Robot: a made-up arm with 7 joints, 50 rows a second.
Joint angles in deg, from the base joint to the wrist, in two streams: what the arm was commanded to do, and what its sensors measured. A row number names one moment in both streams.
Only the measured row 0 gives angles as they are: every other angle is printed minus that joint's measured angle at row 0.
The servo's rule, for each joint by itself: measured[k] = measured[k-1] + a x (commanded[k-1-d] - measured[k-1]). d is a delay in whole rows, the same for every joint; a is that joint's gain. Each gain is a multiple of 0.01, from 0.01 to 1. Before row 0 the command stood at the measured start. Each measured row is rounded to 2 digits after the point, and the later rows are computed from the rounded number. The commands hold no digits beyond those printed.
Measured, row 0:
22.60, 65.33, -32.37, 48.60, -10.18, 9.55, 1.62
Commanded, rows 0 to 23:
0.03, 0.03, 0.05, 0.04, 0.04, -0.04, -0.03
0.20, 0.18, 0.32, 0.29, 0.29, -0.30, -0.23
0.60, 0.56, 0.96, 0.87, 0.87, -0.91, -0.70
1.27, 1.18, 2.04, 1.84, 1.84, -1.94, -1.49
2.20, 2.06, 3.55, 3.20, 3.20, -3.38, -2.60
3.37, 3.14, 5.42, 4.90, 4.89, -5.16, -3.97
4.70, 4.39, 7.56, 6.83, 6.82, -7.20, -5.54
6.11, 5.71, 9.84, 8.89, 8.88, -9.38, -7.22
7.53, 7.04, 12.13, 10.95, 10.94, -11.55, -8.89
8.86, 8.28, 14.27, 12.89, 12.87, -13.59, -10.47
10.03, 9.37, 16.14, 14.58, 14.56, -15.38, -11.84
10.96, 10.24, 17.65, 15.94, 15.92, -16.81, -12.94
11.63, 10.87, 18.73, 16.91, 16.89, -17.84, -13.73
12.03, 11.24, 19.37, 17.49, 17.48, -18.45, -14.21
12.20, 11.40, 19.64, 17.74, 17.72, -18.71, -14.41
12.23, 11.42, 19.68, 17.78, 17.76, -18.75, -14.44
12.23, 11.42, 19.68, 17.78, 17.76, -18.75, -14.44
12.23, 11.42, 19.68, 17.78, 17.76, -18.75, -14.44
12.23, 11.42, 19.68, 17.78, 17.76, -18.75, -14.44
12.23, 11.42, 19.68, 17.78, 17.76, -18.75, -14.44
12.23, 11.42, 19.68, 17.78, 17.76, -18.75, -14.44
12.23, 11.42, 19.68, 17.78, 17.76, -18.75, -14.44
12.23, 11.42, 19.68, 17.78, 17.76, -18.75, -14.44
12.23, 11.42, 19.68, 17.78, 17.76, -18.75, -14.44
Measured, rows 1 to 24:
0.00, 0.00, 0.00, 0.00, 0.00, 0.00, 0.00
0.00, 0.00, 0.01, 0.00, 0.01, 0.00, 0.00
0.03, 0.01, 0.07, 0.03, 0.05, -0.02, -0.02
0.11, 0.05, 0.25, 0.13, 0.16, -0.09, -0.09
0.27, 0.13, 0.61, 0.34, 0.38, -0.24, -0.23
0.54, 0.27, 1.20, 0.68, 0.75, -0.49, -0.47
0.94, 0.47, 2.04, 1.19, 1.29, -0.86, -0.82
1.47, 0.74, 3.14, 1.87, 2.01, -1.37, -1.29
2.12, 1.09, 4.48, 2.71, 2.90, -2.01, -1.88
2.88, 1.51, 6.01, 3.70, 3.95, -2.77, -2.58
3.72, 1.98, 7.66, 4.80, 5.11, -3.64, -3.37
4.60, 2.50, 9.36, 5.97, 6.34, -4.58, -4.22
5.49, 3.04, 11.02, 7.17, 7.59, -5.56, -5.09
6.35, 3.59, 12.56, 8.34, 8.80, -6.54, -5.95
7.15, 4.13, 13.92, 9.44, 9.93, -7.49, -6.78
7.86, 4.64, 15.06, 10.44, 10.94, -8.39, -7.54
8.47, 5.11, 15.98, 11.32, 11.83, -9.22, -8.23
9.00, 5.55, 16.72, 12.10, 12.60, -9.98, -8.85
9.45, 5.96, 17.31, 12.78, 13.27, -10.68, -9.41
9.84, 6.34, 17.78, 13.38, 13.85, -11.33, -9.91
10.17, 6.70, 18.16, 13.91, 14.36, -11.92, -10.36
10.46, 7.03, 18.46, 14.37, 14.80, -12.47, -10.77
10.71, 7.34, 18.70, 14.78, 15.18, -12.97, -11.14
10.92, 7.63, 18.90, 15.14, 15.52, -13.43, -11.47
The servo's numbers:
d 1
a 0.14 0.07 0.20 0.12 0.13 0.08 0.10

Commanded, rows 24 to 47:
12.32, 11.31, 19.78, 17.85, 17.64, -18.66, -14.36
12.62, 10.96, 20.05, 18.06, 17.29, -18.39, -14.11
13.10, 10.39, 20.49, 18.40, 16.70, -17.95, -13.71
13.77, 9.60, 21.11, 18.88, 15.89, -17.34, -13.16
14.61, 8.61, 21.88, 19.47, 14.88, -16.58, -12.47
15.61, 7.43, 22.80, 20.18, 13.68, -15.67, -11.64
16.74, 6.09, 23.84, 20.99, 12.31, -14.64, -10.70
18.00, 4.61, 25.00, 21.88, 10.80, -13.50, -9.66
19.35, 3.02, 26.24, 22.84, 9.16, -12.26, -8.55
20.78, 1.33, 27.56, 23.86, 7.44, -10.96, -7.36
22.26, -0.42, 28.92, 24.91, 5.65, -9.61, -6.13
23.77, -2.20, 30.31, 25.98, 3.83, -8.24, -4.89
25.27, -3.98, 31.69, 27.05, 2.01, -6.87, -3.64
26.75, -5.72, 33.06, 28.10, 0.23, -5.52, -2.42
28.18, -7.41, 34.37, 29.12, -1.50, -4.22, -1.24
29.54, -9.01, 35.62, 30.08, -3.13, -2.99, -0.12
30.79, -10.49, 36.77, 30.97, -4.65, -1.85, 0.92
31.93, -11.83, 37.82, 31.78, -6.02, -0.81, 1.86
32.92, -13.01, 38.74, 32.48, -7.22, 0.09, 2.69
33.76, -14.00, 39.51, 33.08, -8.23, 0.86, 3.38
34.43, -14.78, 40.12, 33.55, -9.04, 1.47, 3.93
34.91, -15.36, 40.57, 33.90, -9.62, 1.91, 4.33
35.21, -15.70, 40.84, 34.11, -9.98, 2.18, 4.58
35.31, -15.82, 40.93, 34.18, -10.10, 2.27, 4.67
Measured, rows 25 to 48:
11.10, 7.90, 19.06, 15.46, 15.81, -13.86, -11.77
11.27, 8.14, 19.20, 15.75, 16.05, -14.24, -12.03
11.46, 8.34, 19.37, 16.03, 16.21, -14.57, -12.24
11.69, 8.48, 19.59, 16.31, 16.27, -14.84, -12.39
11.98, 8.56, 19.89, 16.62, 16.22, -15.04, -12.47
12.35, 8.56, 20.29, 16.96, 16.05, -15.16, -12.47
12.81, 8.48, 20.79, 17.35, 15.74, -15.20, -12.39
13.36, 8.31, 21.40, 17.79, 15.29, -15.16, -12.22
14.01, 8.05, 22.12, 18.28, 14.71, -15.03, -11.96
14.76, 7.70, 22.94, 18.83, 13.99, -14.81, -11.62
15.60, 7.25, 23.86, 19.43, 13.14, -14.50, -11.19
16.53, 6.71, 24.87, 20.09, 12.17, -14.11, -10.68
17.54, 6.09, 25.96, 20.80, 11.09, -13.64, -10.10
18.62, 5.39, 27.11, 21.55, 9.91, -13.10, -9.45
19.76, 4.61, 28.30, 22.34, 8.65, -12.49, -8.75
20.94, 3.77, 29.51, 23.15, 7.33, -11.83, -8.00
22.14, 2.88, 30.73, 23.98, 5.97, -11.12, -7.21
23.35, 1.94, 31.94, 24.82, 4.59, -10.38, -6.40
24.55, 0.98, 33.12, 25.66, 3.21, -9.61, -5.57
25.72, 0.00, 34.24, 26.48, 1.85, -8.83, -4.74
26.85, -0.98, 35.29, 27.27, 0.54, -8.05, -3.93
27.91, -1.95, 36.26, 28.02, -0.71, -7.29, -3.14
28.89, -2.89, 37.12, 28.73, -1.87, -6.55, -2.39
29.77, -3.79, 37.86, 29.38, -2.92, -5.85, -1.69

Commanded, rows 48 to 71:
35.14, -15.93, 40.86, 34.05, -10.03, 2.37, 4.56
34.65, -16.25, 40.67, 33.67, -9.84, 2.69, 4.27
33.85, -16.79, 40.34, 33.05, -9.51, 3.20, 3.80
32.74, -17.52, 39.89, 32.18, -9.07, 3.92, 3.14
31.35, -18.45, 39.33, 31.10, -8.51, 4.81, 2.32
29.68, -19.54, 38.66, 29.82, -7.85, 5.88, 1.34
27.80, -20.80, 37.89, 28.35, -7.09, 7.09, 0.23
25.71, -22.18, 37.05, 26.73, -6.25, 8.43, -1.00
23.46, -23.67, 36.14, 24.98, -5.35, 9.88, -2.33
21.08, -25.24, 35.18, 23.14, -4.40, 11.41, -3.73
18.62, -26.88, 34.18, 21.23, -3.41, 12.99, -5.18
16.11, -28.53, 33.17, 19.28, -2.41, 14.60, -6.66
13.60, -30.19, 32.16, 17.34, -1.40, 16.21, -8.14
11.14, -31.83, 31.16, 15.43, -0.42, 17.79, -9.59
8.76, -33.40, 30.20, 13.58, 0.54, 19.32, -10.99
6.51, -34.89, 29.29, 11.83, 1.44, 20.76, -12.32
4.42, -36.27, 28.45, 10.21, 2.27, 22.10, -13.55
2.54, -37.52, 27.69, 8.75, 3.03, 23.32, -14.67
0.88, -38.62, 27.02, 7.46, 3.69, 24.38, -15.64
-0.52, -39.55, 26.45, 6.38, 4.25, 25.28, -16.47
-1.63, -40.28, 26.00, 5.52, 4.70, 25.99, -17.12
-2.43, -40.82, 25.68, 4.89, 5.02, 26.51, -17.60
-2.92, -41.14, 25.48, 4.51, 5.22, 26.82, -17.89
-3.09, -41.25, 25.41, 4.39, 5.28, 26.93, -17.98
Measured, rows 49 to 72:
30.55, -4.63, 38.47, 29.96, -3.85, -5.20, -1.05
31.19, -5.42, 38.95, 30.45, -4.65, -4.59, -0.49
31.67, -6.18, 39.29, 30.84, -5.32, -4.01, -0.01
31.98, -6.92, 39.50, 31.11, -5.86, -3.43, 0.37
32.09, -7.66, 39.58, 31.24, -6.28, -2.84, 0.65
31.99, -8.42, 39.53, 31.22, -6.57, -2.23, 0.82
31.67, -9.20, 39.36, 31.05, -6.74, -1.58, 0.87
31.13, -10.01, 39.07, 30.73, -6.79, -0.89, 0.81
30.37, -10.86, 38.67, 30.25, -6.72, -0.14, 0.63
29.40, -11.76, 38.16, 29.62, -6.54, 0.66, 0.33
28.24, -12.70, 37.56, 28.84, -6.26, 1.52, -0.08
26.89, -13.69, 36.88, 27.93, -5.89, 2.44, -0.59
25.38, -14.73, 36.14, 26.89, -5.44, 3.41, -1.20
23.73, -15.81, 35.34, 25.74, -4.91, 4.43, -1.89
21.97, -16.93, 34.50, 24.50, -4.33, 5.50, -2.66
20.12, -18.08, 33.64, 23.19, -3.70, 6.61, -3.49
18.21, -19.26, 32.77, 21.83, -3.03, 7.74, -4.37
16.28, -20.45, 31.91, 20.44, -2.34, 8.89, -5.29
14.36, -21.64, 31.07, 19.04, -1.64, 10.04, -6.23
12.47, -22.83, 30.26, 17.65, -0.95, 11.19, -7.17
10.65, -24.00, 29.50, 16.30, -0.27, 12.32, -8.10
8.93, -25.14, 28.80, 15.01, 0.38, 13.41, -9.00
7.34, -26.24, 28.18, 13.80, 0.98, 14.46, -9.86
5.90, -27.28, 27.64, 12.69, 1.53, 15.45, -10.66

